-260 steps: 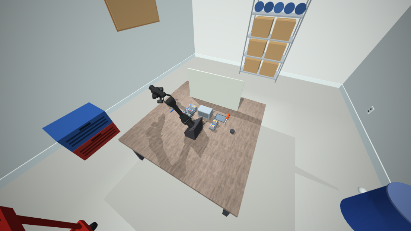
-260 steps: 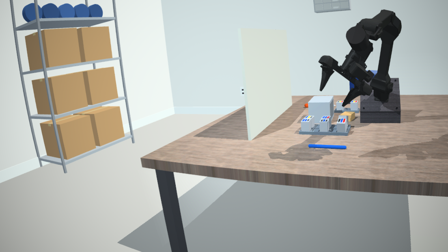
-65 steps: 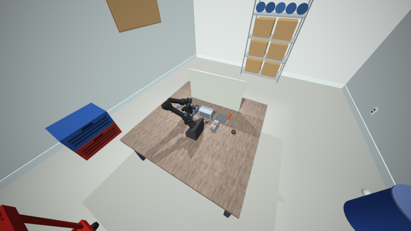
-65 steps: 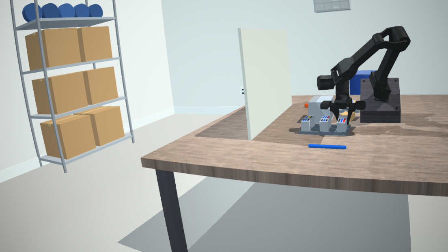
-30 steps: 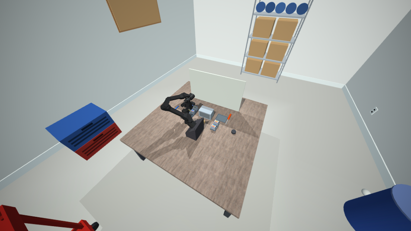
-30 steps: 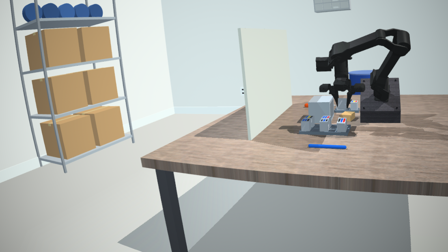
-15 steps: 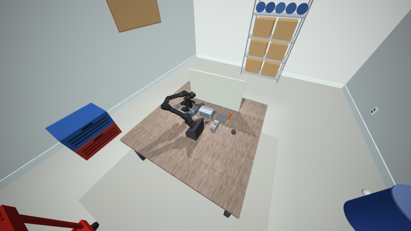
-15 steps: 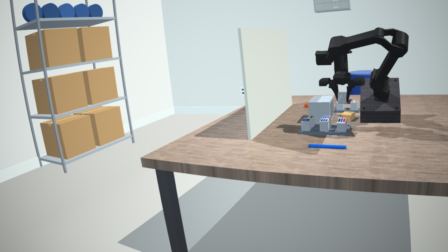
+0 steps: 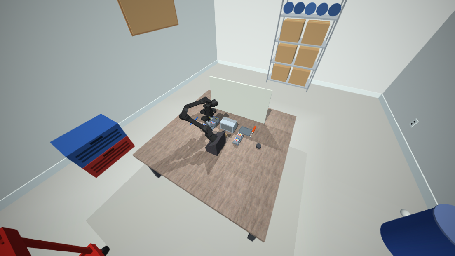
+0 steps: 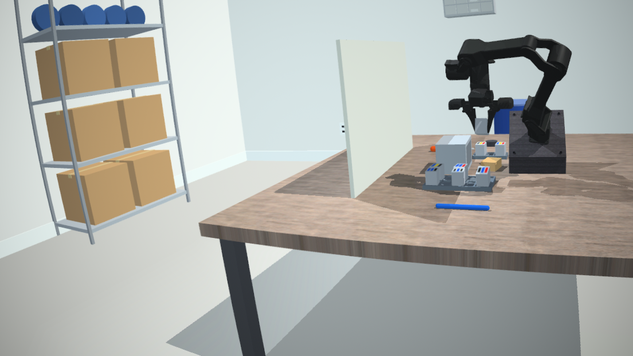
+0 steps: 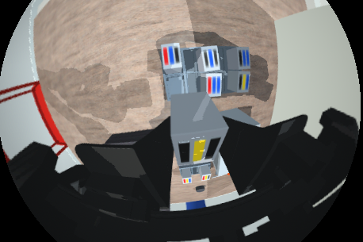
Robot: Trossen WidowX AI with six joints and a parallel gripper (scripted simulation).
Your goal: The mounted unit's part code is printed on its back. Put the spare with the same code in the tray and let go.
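My gripper tip is now 330 mm to the left of the flat grey tray, 190 mm short of it and 150 mm above it. The rest, counted from my gripper tip: tan block: 160 mm to the right, 130 mm below, 10 mm ahead; blue pen: 250 mm to the left, 140 mm below; grey mounted unit: 140 mm to the right, 130 mm ahead, 100 mm below.
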